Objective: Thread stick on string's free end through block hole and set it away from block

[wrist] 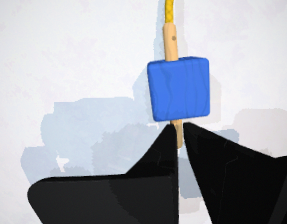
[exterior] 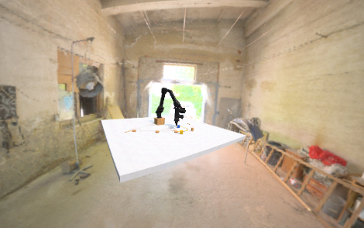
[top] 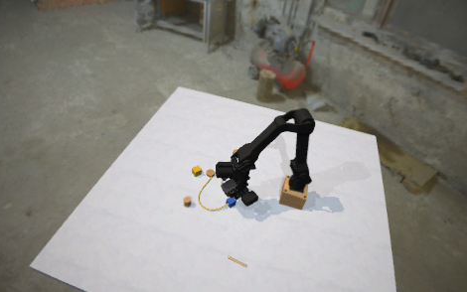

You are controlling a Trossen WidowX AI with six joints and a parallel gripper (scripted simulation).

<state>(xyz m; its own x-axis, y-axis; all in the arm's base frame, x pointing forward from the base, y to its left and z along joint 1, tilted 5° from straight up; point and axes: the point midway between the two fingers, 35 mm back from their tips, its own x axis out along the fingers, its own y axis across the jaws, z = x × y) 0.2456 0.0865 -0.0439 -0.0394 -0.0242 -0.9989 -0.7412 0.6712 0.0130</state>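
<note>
My gripper tip is now 2 cm short of the blue block, 2 cm to the right of it and 1 cm above it. The rest, counted from my gripper tip: loose stick: 7 cm behind, 27 cm to the left, 2 cm below; round wooden button: 14 cm ahead, 13 cm to the right, 2 cm below; yellow cube: 21 cm ahead, 11 cm to the right, 1 cm below.
</note>
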